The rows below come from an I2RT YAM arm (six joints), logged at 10 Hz.
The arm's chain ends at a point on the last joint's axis. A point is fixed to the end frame.
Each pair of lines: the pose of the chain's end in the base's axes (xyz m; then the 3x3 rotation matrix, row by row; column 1 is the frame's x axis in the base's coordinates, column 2 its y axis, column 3 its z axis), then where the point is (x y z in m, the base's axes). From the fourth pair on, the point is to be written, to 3 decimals.
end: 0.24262 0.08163 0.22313; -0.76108 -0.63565 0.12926; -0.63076 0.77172 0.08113; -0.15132 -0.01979 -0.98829
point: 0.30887 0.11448 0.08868
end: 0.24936 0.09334 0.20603; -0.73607 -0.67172 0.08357; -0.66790 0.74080 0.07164; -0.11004 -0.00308 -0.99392
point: 0.30827 0.12715 0.06844
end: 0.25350 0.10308 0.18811; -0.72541 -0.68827 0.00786; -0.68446 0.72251 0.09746; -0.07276 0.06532 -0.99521
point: 0.30119 0.14171 0.04748
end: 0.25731 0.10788 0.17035; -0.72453 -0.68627 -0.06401; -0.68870 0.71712 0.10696; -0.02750 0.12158 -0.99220
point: 0.295 0.148 0.027
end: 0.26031 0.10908 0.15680; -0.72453 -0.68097 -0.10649; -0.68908 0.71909 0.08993; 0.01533 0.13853 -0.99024
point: 0.291 0.147 0.011
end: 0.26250 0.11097 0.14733; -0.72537 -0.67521 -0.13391; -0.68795 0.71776 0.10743; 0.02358 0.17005 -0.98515
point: 0.290 0.151 0.002
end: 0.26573 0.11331 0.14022; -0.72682 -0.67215 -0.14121; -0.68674 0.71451 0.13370; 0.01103 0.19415 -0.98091
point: 0.292 0.157 -0.004
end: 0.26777 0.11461 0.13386; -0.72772 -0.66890 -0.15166; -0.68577 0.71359 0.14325; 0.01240 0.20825 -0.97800
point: 0.292 0.160 -0.011
